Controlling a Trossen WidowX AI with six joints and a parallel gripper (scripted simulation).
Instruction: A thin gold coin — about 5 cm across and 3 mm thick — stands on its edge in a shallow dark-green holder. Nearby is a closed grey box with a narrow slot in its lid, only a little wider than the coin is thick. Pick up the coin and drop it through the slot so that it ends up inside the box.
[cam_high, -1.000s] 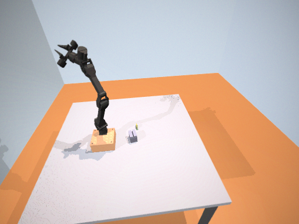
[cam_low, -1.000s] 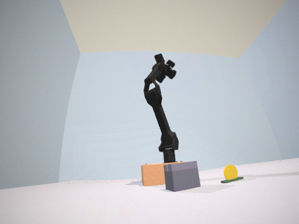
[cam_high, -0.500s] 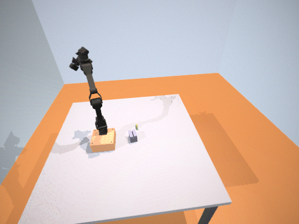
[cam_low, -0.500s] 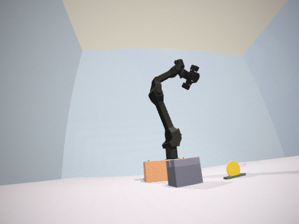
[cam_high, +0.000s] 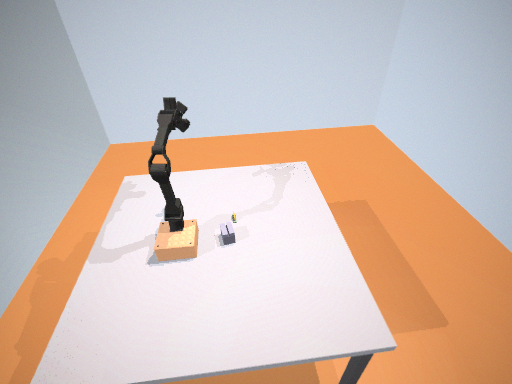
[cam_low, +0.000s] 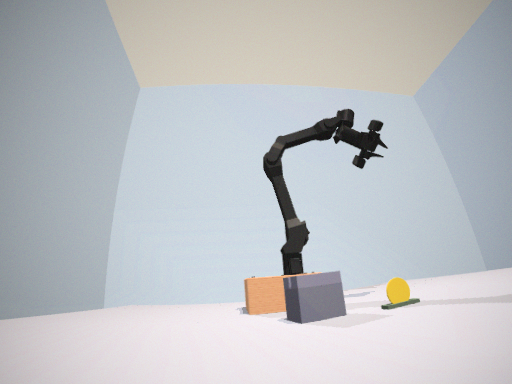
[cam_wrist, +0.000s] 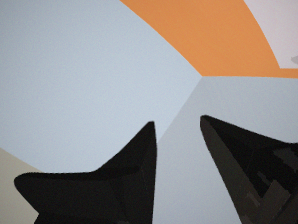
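My gripper tip is 46 cm above the gold coin, 30 cm to the left of it and 29 cm short of it.
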